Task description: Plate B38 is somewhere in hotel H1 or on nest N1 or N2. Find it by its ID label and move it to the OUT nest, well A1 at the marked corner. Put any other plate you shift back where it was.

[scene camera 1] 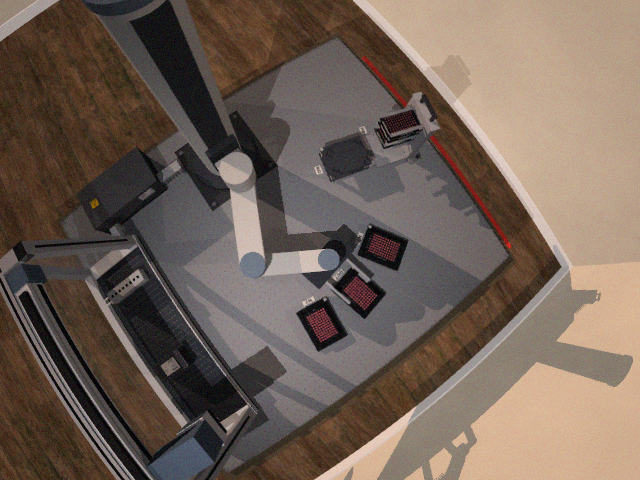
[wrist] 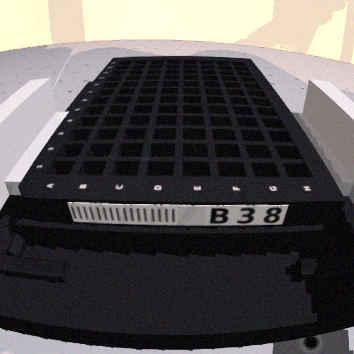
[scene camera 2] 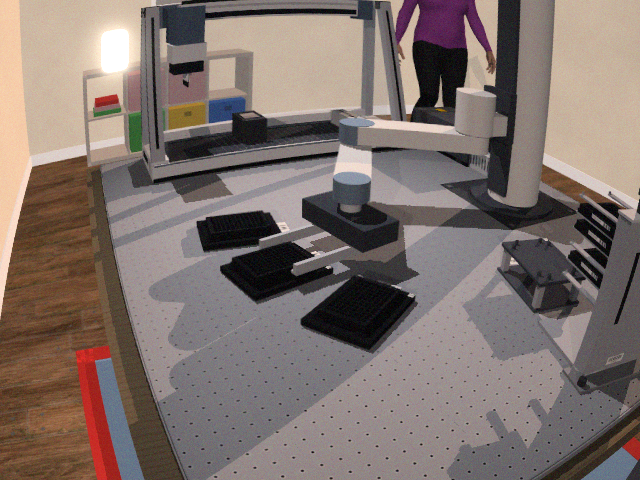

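Pixels of known places: gripper, fingertip midpoint: [scene camera 1: 359,292] [wrist: 179,95] [scene camera 2: 276,257]; arm's base, origin of the base link: [scene camera 2: 511,203].
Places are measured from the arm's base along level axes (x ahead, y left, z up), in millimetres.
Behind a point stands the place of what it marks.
Plate B38 [scene camera 1: 364,297] {x 737, y 116, z 37 mm} [scene camera 2: 273,261] {x 719, y 123, z 42 mm} [wrist: 172,190] {x 658, y 103, z 42 mm} is a black well plate with its ID label readable in the wrist view. It lies level at the OUT nest [scene camera 2: 258,293] {x 771, y 185, z 25 mm} [wrist: 160,285] {x 643, y 103, z 25 mm}, lined up with it; whether it bears fully on the nest cannot be told. My gripper [scene camera 1: 360,290] {x 709, y 112, z 44 mm} [scene camera 2: 278,255] {x 709, y 112, z 44 mm} [wrist: 179,95] {x 709, y 112, z 44 mm} is shut on the plate by its two long sides. Well A1 is at the near left in the wrist view. The nest's marked corner cannot be made out. Hotel H1 [scene camera 1: 428,116] {x 367, y 616, z 287 mm} [scene camera 2: 615,310] {x 396, y 626, z 139 mm} holds several stacked plates.
One nest with a plate [scene camera 1: 383,246] {x 631, y 286, z 33 mm} [scene camera 2: 359,307] {x 650, y 303, z 39 mm} is close on one side, another with a plate [scene camera 1: 321,323] {x 719, y -64, z 33 mm} [scene camera 2: 237,224] {x 728, y -56, z 37 mm} on the other. A raised dark stand [scene camera 1: 346,156] {x 284, y 369, z 72 mm} [scene camera 2: 542,260] {x 289, y 371, z 73 mm} is beside the hotel. A gantry machine [scene camera 1: 193,343] {x 510, y -479, z 63 mm} [scene camera 2: 206,164] {x 694, y -450, z 40 mm} lines one table edge.
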